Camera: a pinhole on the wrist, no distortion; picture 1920 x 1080 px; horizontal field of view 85.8 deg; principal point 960.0 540.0 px. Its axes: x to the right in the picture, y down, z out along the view. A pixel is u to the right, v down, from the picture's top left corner.
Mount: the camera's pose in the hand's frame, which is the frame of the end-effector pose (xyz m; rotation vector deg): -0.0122 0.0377 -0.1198 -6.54 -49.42 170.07
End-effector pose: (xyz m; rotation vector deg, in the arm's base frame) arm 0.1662 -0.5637 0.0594 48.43 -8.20 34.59
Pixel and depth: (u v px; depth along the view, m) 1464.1 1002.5 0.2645
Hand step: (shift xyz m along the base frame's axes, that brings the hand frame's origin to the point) -0.0255 -0.1962 -0.1653
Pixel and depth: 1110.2 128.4 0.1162
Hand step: -0.0396 -0.0100 -0.0014
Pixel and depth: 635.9 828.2 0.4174
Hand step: 0.2479 -0.2431 -0.0469
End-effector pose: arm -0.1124 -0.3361 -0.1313 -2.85 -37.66 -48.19
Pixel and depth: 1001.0 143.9 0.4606
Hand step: -0.2600 0.1101 0.2421
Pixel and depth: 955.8 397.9 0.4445
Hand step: -0.2759 0.0150 0.1737
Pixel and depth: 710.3 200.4 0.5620
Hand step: -0.2817 0.0019 0.3901
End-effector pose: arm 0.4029 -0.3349 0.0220 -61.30 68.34 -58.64
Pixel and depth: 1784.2 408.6 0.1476
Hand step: -0.0064 0.1354 0.0446
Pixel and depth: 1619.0 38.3 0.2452
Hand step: 0.1239 0.1968 0.0265
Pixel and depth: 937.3 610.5 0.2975
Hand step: 0.1108 0.0135 0.1488
